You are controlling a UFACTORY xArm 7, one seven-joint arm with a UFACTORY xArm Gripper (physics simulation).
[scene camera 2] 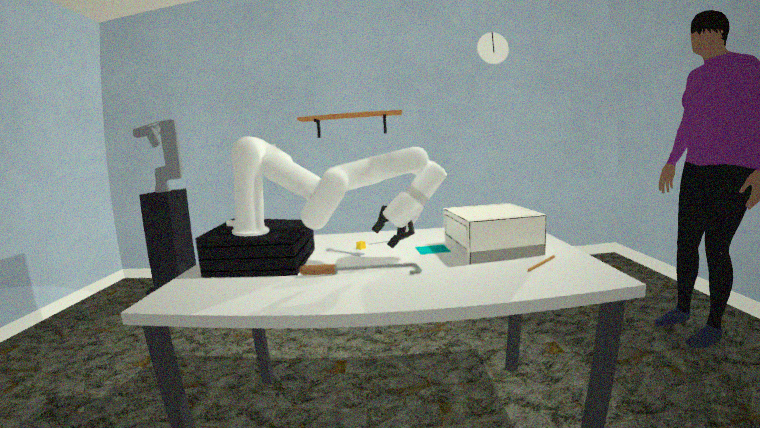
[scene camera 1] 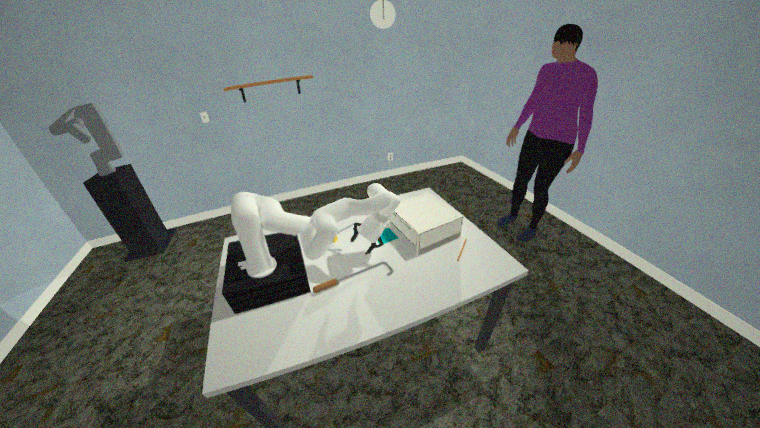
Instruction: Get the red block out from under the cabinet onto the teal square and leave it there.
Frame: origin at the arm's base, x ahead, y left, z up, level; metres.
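Where they show: gripper, between the fingertips: (scene camera 2: 381, 238) (scene camera 1: 359, 247); arm's base, origin of its link: (scene camera 2: 250, 232) (scene camera 1: 261, 267).
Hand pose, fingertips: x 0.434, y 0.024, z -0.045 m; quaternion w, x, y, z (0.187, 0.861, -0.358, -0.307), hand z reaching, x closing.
Note:
Each offset is from my fingertips to the centre of the thing. "spot": to the spot under its first point.
The red block does not show in either view. The white cabinet {0.010 m down, 0.379 m ahead, 0.087 m left} (scene camera 1: 429, 211) (scene camera 2: 507, 231) stands toward the right of the table, and its underside is hidden. The teal square {spot: 0.078 m down, 0.196 m ahead, 0.125 m left} (scene camera 1: 389, 235) (scene camera 2: 432, 249) lies flat beside the cabinet's left side, and no block shows on its visible part. My gripper (scene camera 1: 360, 245) (scene camera 2: 384, 237) is open and empty, above the table to the left of the teal square. A hook tool with a brown handle {spot: 0.051 m down, 0.191 m back, 0.132 m right} (scene camera 1: 325, 286) (scene camera 2: 318, 269) lies on the table in front of the gripper, its bent end toward the right.
A small yellow object {0.066 m down, 0.093 m back, 0.197 m left} (scene camera 1: 335, 239) (scene camera 2: 360, 245) and a grey wrench {0.075 m down, 0.148 m back, 0.140 m left} (scene camera 2: 344, 251) lie left of the gripper. An orange stick {0.074 m down, 0.489 m ahead, 0.126 m right} (scene camera 1: 462, 249) (scene camera 2: 541, 263) lies at the cabinet's front right. The black base block (scene camera 1: 265, 287) (scene camera 2: 249, 255) stands at the table's left. A person (scene camera 1: 566, 101) (scene camera 2: 717, 111) stands beyond the table's right end.

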